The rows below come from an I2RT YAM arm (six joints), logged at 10 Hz.
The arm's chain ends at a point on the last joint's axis. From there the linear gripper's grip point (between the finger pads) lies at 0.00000 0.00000 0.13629 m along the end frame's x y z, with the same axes.
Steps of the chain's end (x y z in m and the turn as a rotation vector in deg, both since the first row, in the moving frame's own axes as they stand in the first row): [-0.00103 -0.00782 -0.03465 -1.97 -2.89 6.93]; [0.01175 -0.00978 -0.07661 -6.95 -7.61 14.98]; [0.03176 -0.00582 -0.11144 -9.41 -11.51 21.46]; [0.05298 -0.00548 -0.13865 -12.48 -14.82 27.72]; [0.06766 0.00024 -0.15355 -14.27 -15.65 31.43]
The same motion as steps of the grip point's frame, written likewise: [-0.00817 -0.00356 -0.03490 -1.97 -2.89 6.93]; [-0.00819 0.00413 -0.07880 -6.95 -7.61 14.98]; [0.00120 0.01076 -0.11595 -9.41 -11.51 21.46]; [0.01276 0.01423 -0.14622 -12.48 -14.82 27.72]; [0.02411 0.02192 -0.16253 -14.27 -15.65 31.43]
